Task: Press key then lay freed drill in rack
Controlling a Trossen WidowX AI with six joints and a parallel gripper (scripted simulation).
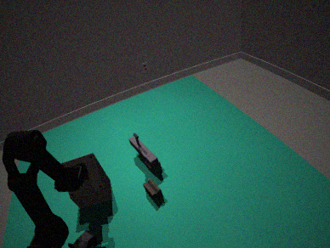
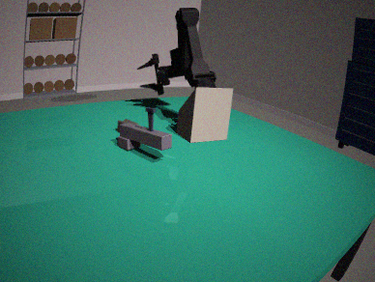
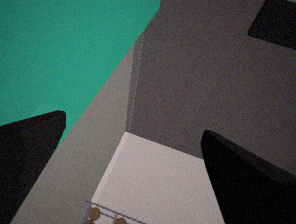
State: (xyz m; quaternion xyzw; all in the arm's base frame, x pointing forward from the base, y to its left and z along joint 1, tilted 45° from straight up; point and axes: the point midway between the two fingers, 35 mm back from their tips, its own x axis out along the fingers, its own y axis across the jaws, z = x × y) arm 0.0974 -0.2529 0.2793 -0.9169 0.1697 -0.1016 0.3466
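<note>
Right now the small dark key is 120 mm ahead of my gripper tip, 510 mm to the left of it and 50 mm below it. Round my gripper tip: drill 140 mm ahead, 460 mm to the left, 100 mm below; grey housing 130 mm ahead, 480 mm to the left, 110 mm below; dark brown block 120 mm ahead, 300 mm to the left, 130 mm below.
</note>
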